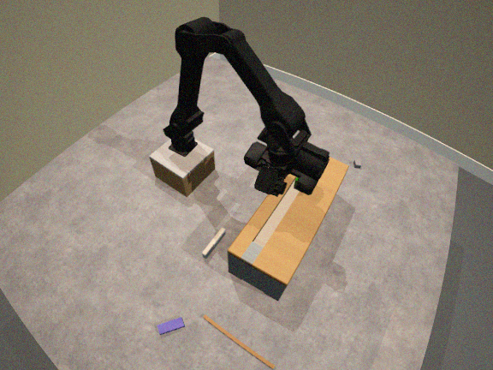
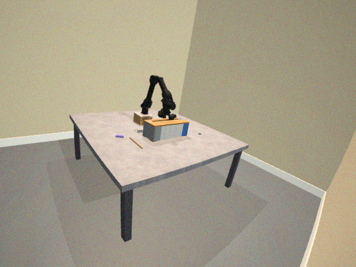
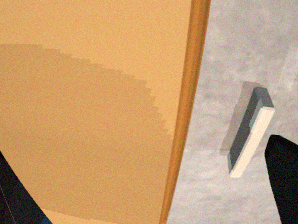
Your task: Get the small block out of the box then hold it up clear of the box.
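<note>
Now: gripper tip 50 mm short of the green block and 20 mm to the right of it. Also, from my gripper tip: long box (70 mm to the right, 30 mm ahead, 20 mm below); then thin orange stick (410 mm to the right, 100 mm ahead, 80 mm below).
</note>
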